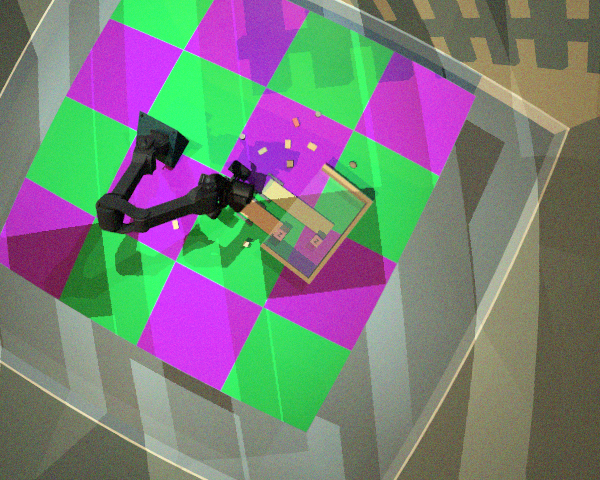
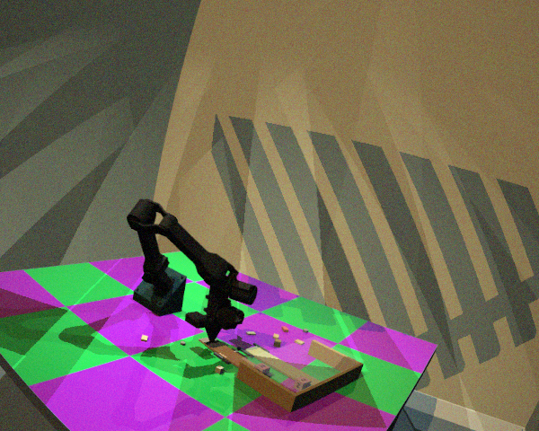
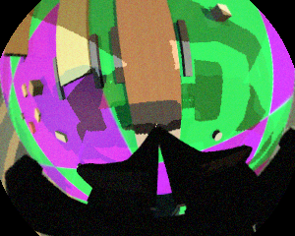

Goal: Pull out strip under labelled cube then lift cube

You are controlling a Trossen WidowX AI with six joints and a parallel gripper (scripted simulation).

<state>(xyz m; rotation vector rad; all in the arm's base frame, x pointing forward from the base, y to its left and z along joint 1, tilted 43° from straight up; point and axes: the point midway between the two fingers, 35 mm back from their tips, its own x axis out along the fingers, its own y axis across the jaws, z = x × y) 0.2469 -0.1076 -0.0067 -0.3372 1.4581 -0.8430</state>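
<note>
The peach strip is 9 cm ahead of my gripper tip and 3 cm to the right of it. Round my gripper tip: pale cube 11 cm ahead, 13 cm to the right.
</note>
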